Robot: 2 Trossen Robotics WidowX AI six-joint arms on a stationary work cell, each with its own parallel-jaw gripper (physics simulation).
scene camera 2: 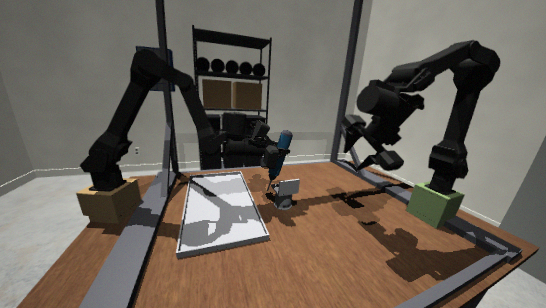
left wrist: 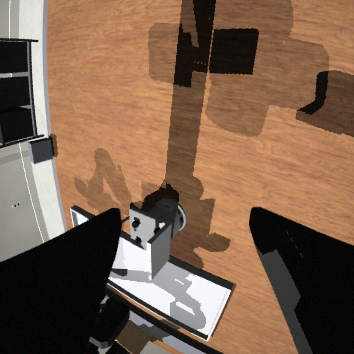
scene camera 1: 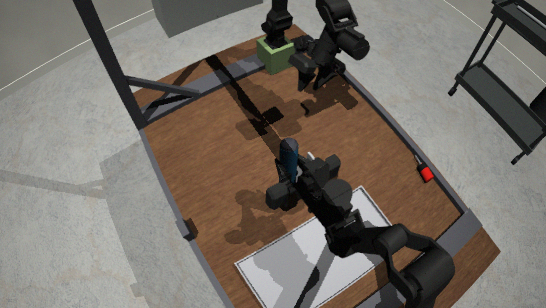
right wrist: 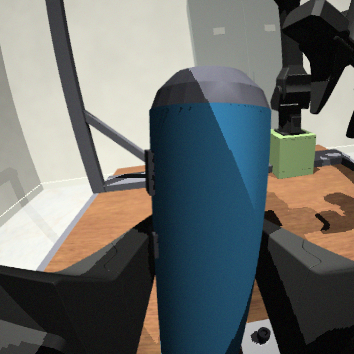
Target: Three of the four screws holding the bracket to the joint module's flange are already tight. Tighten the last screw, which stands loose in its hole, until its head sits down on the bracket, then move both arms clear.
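Places are measured from the left arm's base along level axes (x left, y ahead, z down), in centimetres.
Where they show: left gripper, fingertip midpoint: (scene camera 2: 351,161) (left wrist: 185,216) (scene camera 1: 306,90) (right wrist: 332,125); right gripper, fingertip midpoint: (scene camera 2: 287,149) (scene camera 1: 283,155) (right wrist: 201,221); left arm's base at its link origin: (scene camera 2: 439,189) (scene camera 1: 275,42) (right wrist: 288,131); right arm's base at its link origin: (scene camera 2: 108,185) (left wrist: 120,348).
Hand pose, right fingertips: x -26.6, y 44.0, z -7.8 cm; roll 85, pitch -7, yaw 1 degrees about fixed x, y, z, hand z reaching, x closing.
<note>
Things, the pixels of their top centre, and the offset from my right fingertips.
- blue powered driver at its top centre: (right wrist: 147,54) (scene camera 1: 289,151) (scene camera 2: 279,128) dx -0.8, dy +3.2, dz -7.0 cm
- joint module at its top centre: (left wrist: 148,234) (scene camera 2: 284,188) dx +5.6, dy +2.6, dz +12.1 cm
- white tray at its top centre: (left wrist: 134,276) (scene camera 1: 325,255) (scene camera 2: 219,197) dx -1.6, dy +23.2, dz +16.9 cm
- red-handled tool at its top centre: (scene camera 1: 424,164) dx +41.1, dy +20.0, dz +15.1 cm
A blue powered driver (scene camera 1: 288,157) (scene camera 2: 285,141) (right wrist: 210,200) is held tilted in my right gripper (scene camera 1: 289,175) (scene camera 2: 279,152) (right wrist: 201,221), which is shut on its body. Its thin bit (scene camera 2: 270,185) (left wrist: 125,219) points down beside the edge of the bracket (scene camera 2: 289,187) (left wrist: 160,255); contact with a screw cannot be made out. The bracket sits on the joint module (scene camera 2: 284,201) (left wrist: 173,216). Dark screw heads (left wrist: 136,223) (right wrist: 262,334) show on its flat plate; which is loose is unclear. My left gripper (scene camera 1: 308,89) (scene camera 2: 351,159) (left wrist: 185,216) is open and empty, well away from the bracket.
A white tray (scene camera 1: 305,232) (scene camera 2: 222,246) (left wrist: 215,320) lies next to the module, partly under the right arm in scene camera 1. A red-handled tool (scene camera 1: 426,173) lies by the table's right edge there. Frame posts (scene camera 2: 350,75) rise at the table's edges.
</note>
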